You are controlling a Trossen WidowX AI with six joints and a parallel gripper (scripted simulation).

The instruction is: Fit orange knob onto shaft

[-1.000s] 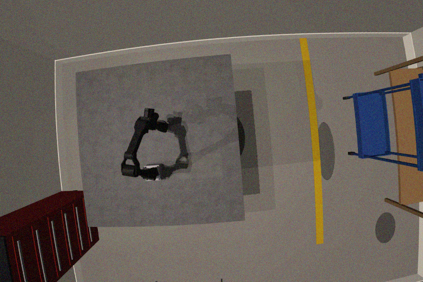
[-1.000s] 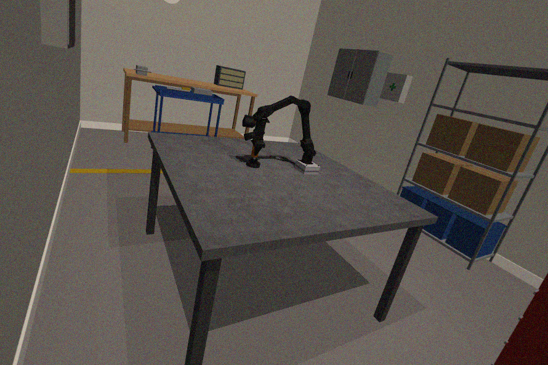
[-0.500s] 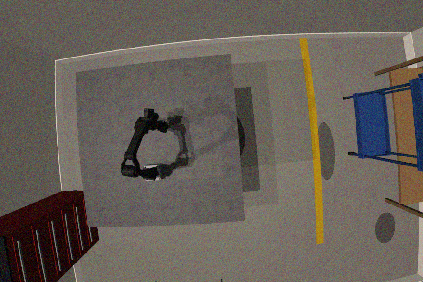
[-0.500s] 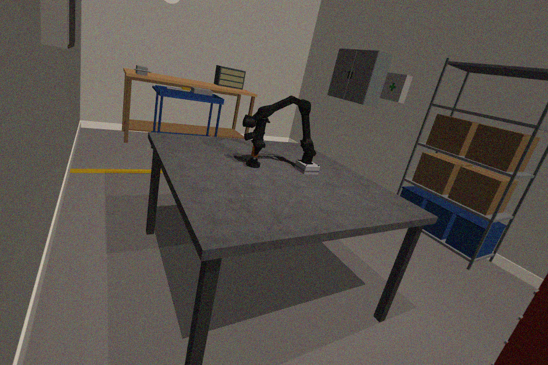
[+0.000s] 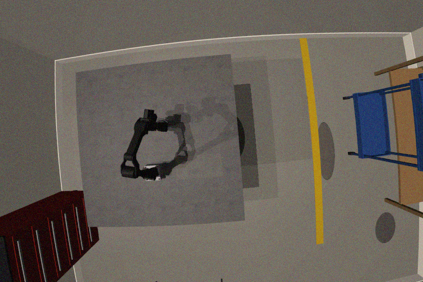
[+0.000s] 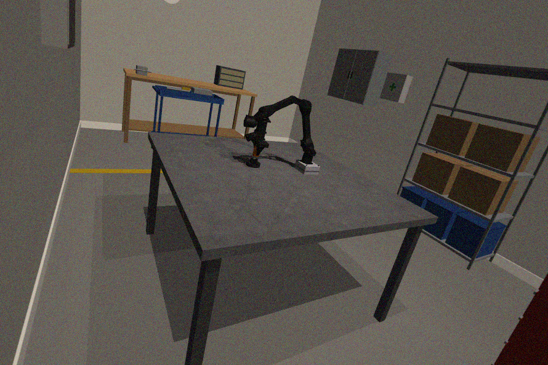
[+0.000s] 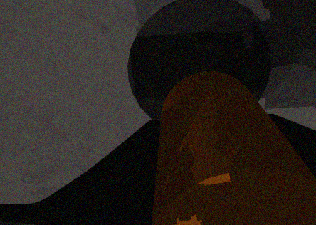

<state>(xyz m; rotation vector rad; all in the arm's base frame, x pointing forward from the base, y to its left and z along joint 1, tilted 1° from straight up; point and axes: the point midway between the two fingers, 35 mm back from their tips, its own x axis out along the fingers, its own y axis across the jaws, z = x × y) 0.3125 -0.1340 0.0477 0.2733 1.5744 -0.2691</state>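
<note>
My gripper tip is 30 mm below the orange knob. Also, from my gripper tip: dark round pedestal (40 mm below, 10 mm ahead).
</note>
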